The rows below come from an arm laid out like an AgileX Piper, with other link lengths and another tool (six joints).
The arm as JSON. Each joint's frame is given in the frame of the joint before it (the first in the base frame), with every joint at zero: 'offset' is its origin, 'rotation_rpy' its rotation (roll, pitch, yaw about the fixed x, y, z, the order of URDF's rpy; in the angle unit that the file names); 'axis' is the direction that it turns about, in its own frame. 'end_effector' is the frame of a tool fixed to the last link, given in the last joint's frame.
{
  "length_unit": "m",
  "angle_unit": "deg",
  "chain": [
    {
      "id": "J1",
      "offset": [
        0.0,
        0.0,
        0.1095
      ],
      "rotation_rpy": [
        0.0,
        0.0,
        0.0
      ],
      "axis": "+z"
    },
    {
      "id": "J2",
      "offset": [
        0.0,
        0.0,
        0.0
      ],
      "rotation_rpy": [
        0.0,
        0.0,
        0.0
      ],
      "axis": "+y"
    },
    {
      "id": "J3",
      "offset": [
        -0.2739,
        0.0,
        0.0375
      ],
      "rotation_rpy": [
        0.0,
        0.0,
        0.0
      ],
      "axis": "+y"
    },
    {
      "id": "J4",
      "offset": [
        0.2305,
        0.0,
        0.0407
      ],
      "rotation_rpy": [
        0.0,
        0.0,
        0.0
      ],
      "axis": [
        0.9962,
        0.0,
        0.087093
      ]
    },
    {
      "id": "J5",
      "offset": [
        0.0,
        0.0,
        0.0
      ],
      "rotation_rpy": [
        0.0,
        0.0,
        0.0
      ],
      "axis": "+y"
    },
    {
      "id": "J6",
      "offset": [
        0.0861,
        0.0,
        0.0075
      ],
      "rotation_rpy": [
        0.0,
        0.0,
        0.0
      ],
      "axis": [
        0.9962,
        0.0,
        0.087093
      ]
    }
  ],
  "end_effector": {
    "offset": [
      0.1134,
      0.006,
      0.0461
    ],
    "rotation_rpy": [
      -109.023,
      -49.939,
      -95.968
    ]
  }
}
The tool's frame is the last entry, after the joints.
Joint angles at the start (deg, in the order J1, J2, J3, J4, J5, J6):
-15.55, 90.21, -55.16, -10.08, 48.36, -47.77
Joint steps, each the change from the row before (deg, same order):
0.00, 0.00, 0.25, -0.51, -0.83, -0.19
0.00, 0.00, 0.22, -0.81, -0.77, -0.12
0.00, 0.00, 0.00, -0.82, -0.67, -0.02
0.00, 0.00, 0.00, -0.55, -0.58, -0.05
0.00, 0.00, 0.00, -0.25, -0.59, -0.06
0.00, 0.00, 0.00, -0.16, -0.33, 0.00
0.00, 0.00, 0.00, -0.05, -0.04, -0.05
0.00, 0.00, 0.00, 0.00, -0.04, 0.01
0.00, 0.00, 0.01, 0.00, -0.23, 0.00
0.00, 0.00, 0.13, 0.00, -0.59, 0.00
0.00, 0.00, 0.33, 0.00, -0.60, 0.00
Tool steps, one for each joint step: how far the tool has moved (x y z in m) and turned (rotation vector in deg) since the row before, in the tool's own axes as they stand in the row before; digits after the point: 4 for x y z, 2 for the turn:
0.0010, 0.0006, 0.0012, -0.43, 0.73, -0.27
0.0008, 0.0012, 0.0015, -0.64, 0.73, -0.42
0.0018, 0.0019, 0.0010, -0.68, 0.78, -0.26
0.0016, 0.0013, 0.0007, -0.47, 0.66, -0.15
0.0019, 0.0008, 0.0003, -0.26, 0.60, 0.04
0.0010, 0.0005, 0.0002, -0.16, 0.33, 0.04
0.0001, 0.0001, 0.0001, -0.04, 0.07, -0.06
0.0001, 0.0000, 0.0000, -0.01, 0.03, 0.03
0.0007, 0.0001, 0.0000, -0.03, 0.20, 0.10
0.0013, -0.0001, 0.0002, -0.05, 0.42, 0.19
0.0002, -0.0008, 0.0005, 0.01, 0.28, 0.08

